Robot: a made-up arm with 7 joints.
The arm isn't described. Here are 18 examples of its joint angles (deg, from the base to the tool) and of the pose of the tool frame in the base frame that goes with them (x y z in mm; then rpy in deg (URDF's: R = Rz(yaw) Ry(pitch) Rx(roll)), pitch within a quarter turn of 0, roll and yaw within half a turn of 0).
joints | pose
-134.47 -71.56 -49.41 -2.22 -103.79 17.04 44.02 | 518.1 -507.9 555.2 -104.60 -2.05 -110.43
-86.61 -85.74 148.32 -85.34 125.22 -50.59 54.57 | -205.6 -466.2 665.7 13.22 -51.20 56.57
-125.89 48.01 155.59 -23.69 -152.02 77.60 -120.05 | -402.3 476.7 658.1 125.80 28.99 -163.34
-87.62 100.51 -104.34 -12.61 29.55 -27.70 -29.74 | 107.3 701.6 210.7 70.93 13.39 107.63
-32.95 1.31 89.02 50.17 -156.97 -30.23 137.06 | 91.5 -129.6 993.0 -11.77 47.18 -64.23
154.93 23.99 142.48 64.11 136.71 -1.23 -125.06 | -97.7 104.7 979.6 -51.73 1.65 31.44
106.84 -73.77 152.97 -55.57 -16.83 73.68 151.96 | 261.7 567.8 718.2 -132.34 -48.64 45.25
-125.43 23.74 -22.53 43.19 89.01 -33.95 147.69 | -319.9 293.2 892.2 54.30 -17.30 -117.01
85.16 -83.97 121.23 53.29 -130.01 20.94 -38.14 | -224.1 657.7 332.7 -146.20 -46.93 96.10
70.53 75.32 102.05 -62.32 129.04 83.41 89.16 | 452.8 -334.7 515.5 -26.96 26.24 58.09
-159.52 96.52 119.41 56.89 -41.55 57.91 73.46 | -434.5 402.1 361.6 -160.19 -48.74 25.29
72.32 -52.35 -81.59 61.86 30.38 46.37 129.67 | 150.0 461.6 730.9 87.25 -47.42 47.64
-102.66 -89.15 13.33 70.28 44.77 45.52 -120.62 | 199.6 -460.6 611.8 42.46 -50.05 124.26
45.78 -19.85 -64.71 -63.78 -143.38 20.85 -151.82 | -420.0 118.0 827.8 90.09 -18.00 -118.54
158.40 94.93 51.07 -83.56 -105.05 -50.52 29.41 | -357.2 -368.7 538.8 -0.98 -15.25 -120.25
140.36 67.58 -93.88 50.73 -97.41 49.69 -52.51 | -260.6 -503.3 661.1 -24.20 -54.78 126.87
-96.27 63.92 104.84 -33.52 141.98 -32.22 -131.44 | -276.7 630.3 603.4 -133.75 -46.94 48.72
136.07 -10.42 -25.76 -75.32 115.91 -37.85 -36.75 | 228.0 337.0 833.0 60.52 -10.04 92.54
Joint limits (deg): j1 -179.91..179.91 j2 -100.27..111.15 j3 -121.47..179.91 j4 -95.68..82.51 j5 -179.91..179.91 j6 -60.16..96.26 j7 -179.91..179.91
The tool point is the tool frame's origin. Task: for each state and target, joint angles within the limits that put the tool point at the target. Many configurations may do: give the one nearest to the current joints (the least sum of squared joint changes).
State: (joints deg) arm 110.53 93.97 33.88 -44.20 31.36 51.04 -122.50
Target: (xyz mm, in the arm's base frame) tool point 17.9 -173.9 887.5
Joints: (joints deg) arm 109.07 55.53 20.25 -94.66 43.24 47.65 -121.23
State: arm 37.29 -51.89 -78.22 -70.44 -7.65 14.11 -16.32
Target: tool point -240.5 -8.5 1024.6
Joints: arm 52.24 -14.17 -103.24 -47.24 -6.33 14.39 -18.19
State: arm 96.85 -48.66 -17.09 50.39 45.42 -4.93 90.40
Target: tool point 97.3 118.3 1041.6
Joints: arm 100.12 -23.57 -16.54 38.98 45.53 -4.80 90.54
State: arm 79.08 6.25 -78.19 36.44 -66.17 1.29 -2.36
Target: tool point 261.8 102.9 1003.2
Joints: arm 107.57 -13.21 -85.58 45.19 -65.75 10.61 -2.67
